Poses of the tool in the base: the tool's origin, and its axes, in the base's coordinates. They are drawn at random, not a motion.
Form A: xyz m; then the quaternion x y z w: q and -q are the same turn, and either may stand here.
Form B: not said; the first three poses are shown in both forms.
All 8 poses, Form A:
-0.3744 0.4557 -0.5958 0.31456 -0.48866 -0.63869 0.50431
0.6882 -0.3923 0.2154 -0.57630 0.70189 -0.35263 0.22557
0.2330 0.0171 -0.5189 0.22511 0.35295 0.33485 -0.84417
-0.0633 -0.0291 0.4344 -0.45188 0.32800 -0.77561 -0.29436
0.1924 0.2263 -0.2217 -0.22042 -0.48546 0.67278 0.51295
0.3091 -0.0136 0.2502 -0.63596 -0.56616 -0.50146 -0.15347
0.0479 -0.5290 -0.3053 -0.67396 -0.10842 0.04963 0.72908
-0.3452 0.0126 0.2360 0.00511 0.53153 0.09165 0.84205
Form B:
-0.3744 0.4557 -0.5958 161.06 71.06 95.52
0.6882 -0.3923 0.2154 -18.01 130.51 -96.78
0.2330 0.0171 -0.5189 125.83 49.50 -169.11
-0.0633 -0.0291 0.4344 -56.76 67.89 -164.81
0.1924 0.2263 -0.2217 -151.74 64.44 -102.90
0.3091 -0.0136 0.2502 24.66 116.74 121.31
0.0479 -0.5290 -0.3053 103.03 86.10 -95.24
-0.3452 0.0126 0.2360 5.66 64.22 6.76

